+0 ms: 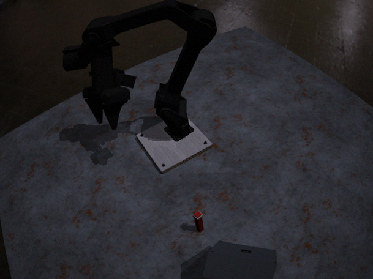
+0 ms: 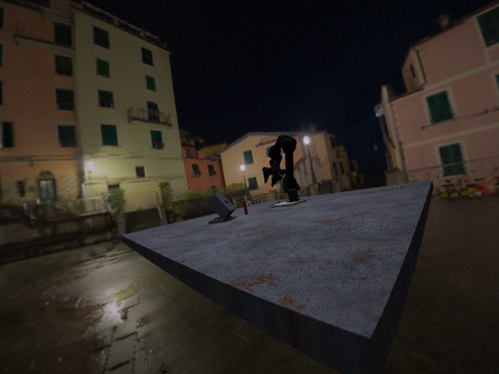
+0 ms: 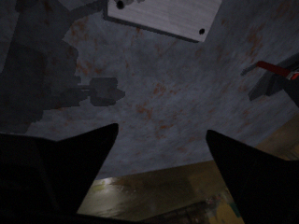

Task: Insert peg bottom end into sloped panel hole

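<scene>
The red square-sided peg lies 310 mm ahead of my gripper tip, 90 mm below it and 40 mm to the left of it. Also, from my gripper tip: grey sloped panel: 460 mm ahead, 70 mm below, 30 mm to the left.
</scene>
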